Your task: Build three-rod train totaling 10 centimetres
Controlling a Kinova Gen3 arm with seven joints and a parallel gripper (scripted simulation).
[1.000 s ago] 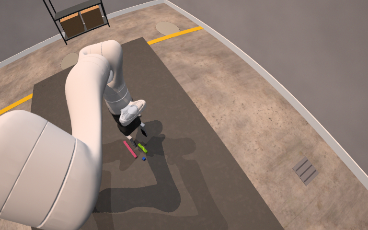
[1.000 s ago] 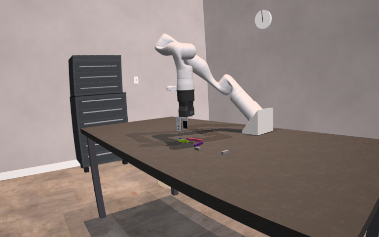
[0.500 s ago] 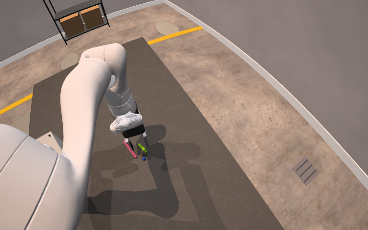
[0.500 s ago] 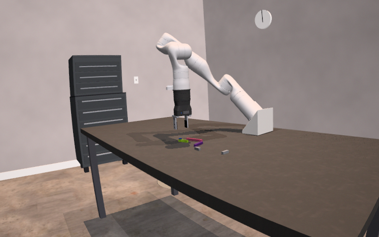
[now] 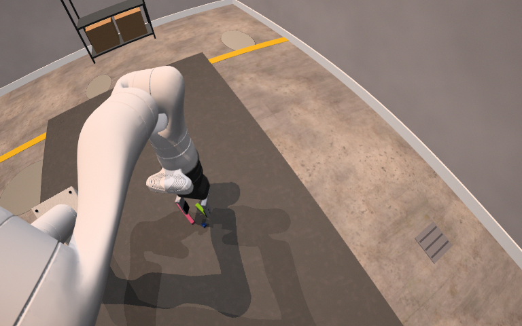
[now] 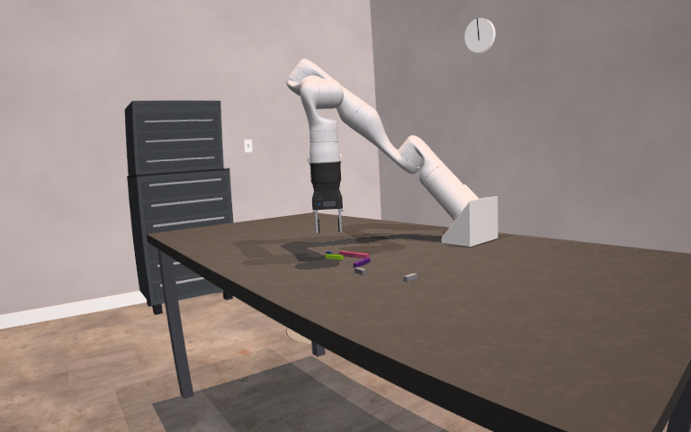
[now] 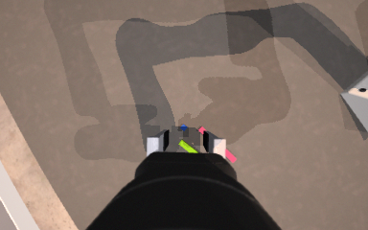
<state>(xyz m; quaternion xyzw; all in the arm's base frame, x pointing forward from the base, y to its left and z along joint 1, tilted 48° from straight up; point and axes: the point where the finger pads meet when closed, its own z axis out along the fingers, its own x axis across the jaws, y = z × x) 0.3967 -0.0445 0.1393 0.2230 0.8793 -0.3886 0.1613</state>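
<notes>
Right now my hand is 1 cm to the left of the blue rod and 8 cm above it. From my hand the other things lie so: lime rod 1 cm ahead, 3 cm to the left, 8 cm below; purple rod 14 cm to the left, 8 cm below; pink rod 4 cm behind, 5 cm to the left, 8 cm below.
</notes>
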